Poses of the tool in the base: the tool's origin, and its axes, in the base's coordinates. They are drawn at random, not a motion.
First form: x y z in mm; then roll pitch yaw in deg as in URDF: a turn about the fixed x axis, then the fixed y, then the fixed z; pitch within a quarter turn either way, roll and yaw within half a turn.
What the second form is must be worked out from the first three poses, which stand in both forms.
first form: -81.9, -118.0, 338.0, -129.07, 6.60, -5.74
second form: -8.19, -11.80, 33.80, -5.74, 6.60, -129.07
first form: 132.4, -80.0, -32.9, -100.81, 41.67, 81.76
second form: 13.24, -8.00, -3.29, 81.76, 41.67, -100.81
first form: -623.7, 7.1, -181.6, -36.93, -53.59, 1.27
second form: -62.37, 0.71, -18.16, 1.27, -53.59, -36.93
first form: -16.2, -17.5, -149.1, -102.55, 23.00, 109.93
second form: -1.62, -1.75, -14.91, 109.93, 23.00, -102.55
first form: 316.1, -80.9, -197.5, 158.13, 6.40, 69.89
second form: 31.61, -8.09, -19.75, 69.89, 6.40, 158.13
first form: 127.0, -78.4, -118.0, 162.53, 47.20, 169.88
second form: 12.70, -7.84, -11.80, 169.88, 47.20, 162.53
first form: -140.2, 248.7, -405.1, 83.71, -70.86, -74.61
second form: -14.02, 24.87, -40.51, -74.61, -70.86, 83.71
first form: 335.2, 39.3, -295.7, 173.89, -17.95, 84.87
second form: 33.52, 3.93, -29.57, 84.87, -17.95, 173.89
